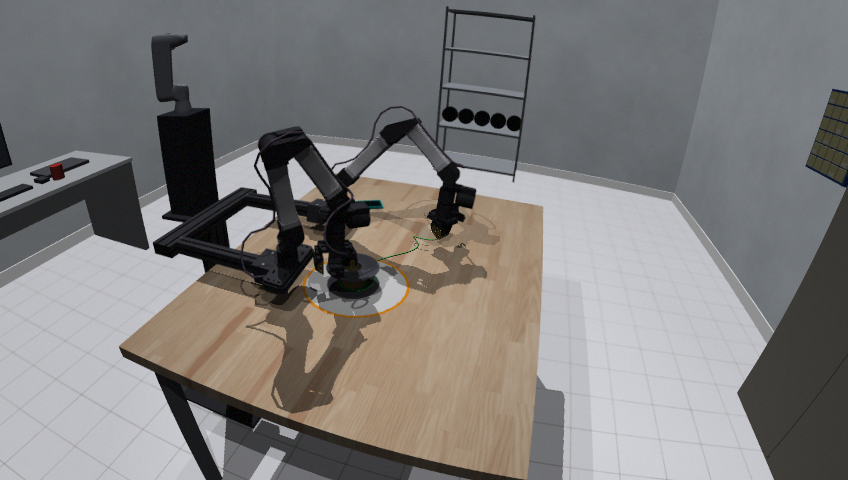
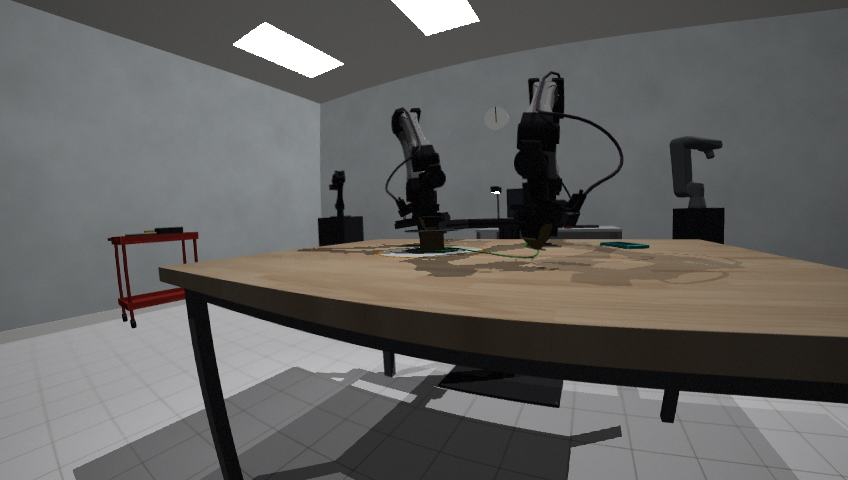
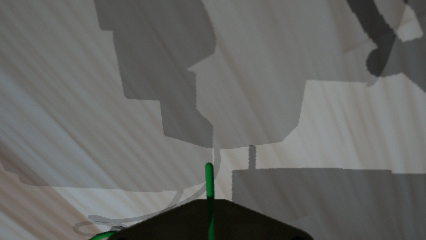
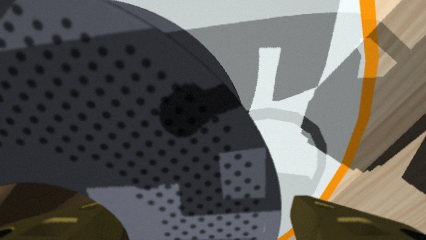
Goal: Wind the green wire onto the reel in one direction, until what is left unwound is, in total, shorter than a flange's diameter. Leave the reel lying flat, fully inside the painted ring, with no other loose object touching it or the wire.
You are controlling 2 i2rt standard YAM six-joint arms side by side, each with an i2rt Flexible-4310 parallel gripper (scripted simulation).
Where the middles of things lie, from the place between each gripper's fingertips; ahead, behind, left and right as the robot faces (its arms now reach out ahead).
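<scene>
My right hand: 5 cm short of the dark reel (image 1: 367, 266), 3 cm to the right of it, 3 cm above it.
My left gripper (image 2: 536, 249): 33 cm to the left of the dark reel, 23 cm past it.
</scene>
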